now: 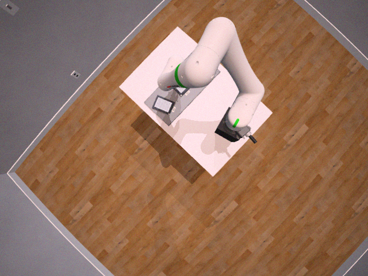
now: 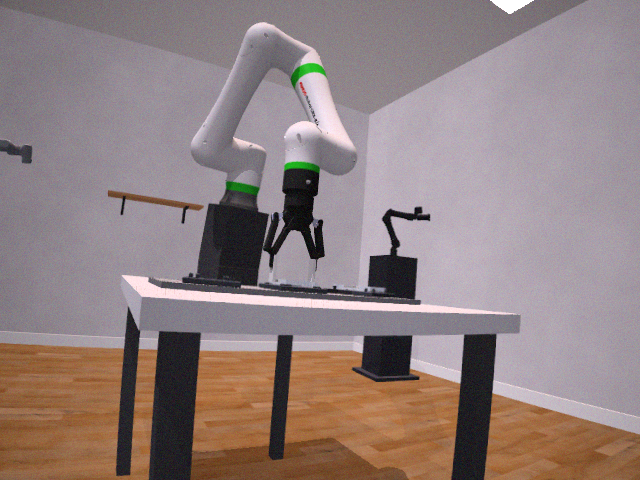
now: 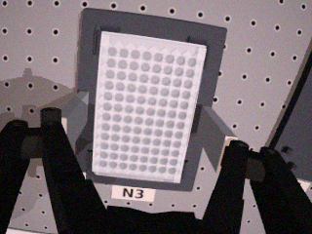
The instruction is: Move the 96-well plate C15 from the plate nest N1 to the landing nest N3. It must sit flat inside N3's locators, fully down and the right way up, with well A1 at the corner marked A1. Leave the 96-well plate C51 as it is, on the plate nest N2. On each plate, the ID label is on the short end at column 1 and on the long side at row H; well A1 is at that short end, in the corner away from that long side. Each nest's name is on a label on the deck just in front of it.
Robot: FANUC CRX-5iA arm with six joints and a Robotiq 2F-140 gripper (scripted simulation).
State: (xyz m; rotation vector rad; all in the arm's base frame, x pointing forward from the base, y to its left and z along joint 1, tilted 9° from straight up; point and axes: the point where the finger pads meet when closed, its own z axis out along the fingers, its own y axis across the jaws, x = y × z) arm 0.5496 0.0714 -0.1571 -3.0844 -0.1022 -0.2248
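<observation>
My gripper is now 4 cm above the landing nest N3. The rest, counted from my hand: N3 label: 10 cm behind, 4 cm below, 1 cm to the right; then N1 label: 19 cm to the right, 6 cm behind, 4 cm below.
</observation>
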